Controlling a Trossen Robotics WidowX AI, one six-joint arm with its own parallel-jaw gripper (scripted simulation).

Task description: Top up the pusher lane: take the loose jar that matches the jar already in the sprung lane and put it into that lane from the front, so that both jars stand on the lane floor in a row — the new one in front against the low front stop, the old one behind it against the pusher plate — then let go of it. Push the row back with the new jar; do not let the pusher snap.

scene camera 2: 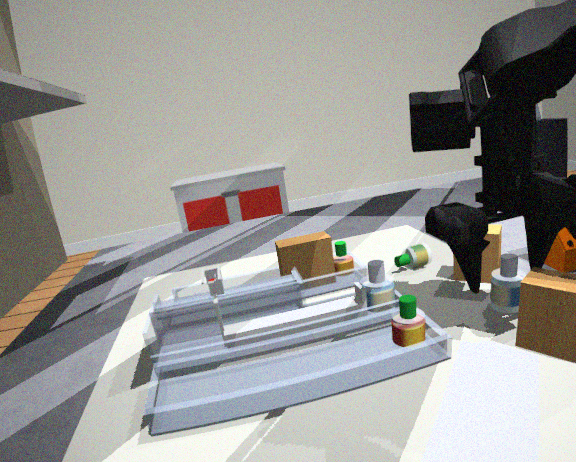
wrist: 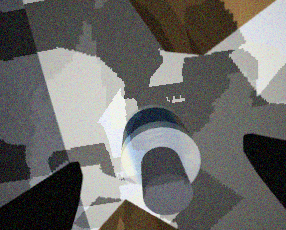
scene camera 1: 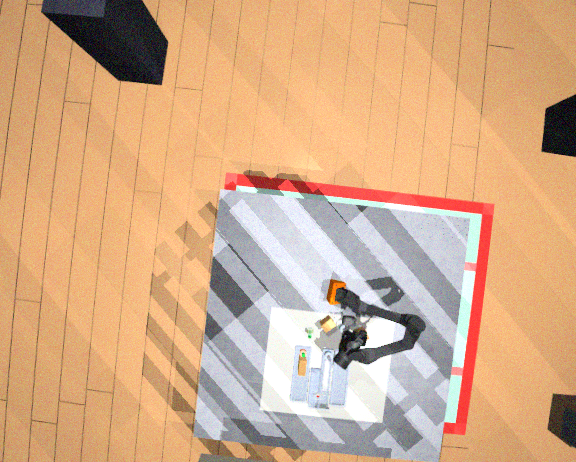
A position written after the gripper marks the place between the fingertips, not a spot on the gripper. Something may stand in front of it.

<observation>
The gripper (scene camera 2: pixel 506 282) is open and holds nothing. Also in view: a grey-capped jar (scene camera 2: pixel 505 284), a box (scene camera 2: pixel 312 255) and a grey-capped jar (scene camera 2: pixel 379 286).
The gripper shows as well in the wrist view (wrist: pixel 162 156). The wrist view misses the box: it is out of frame.
</observation>
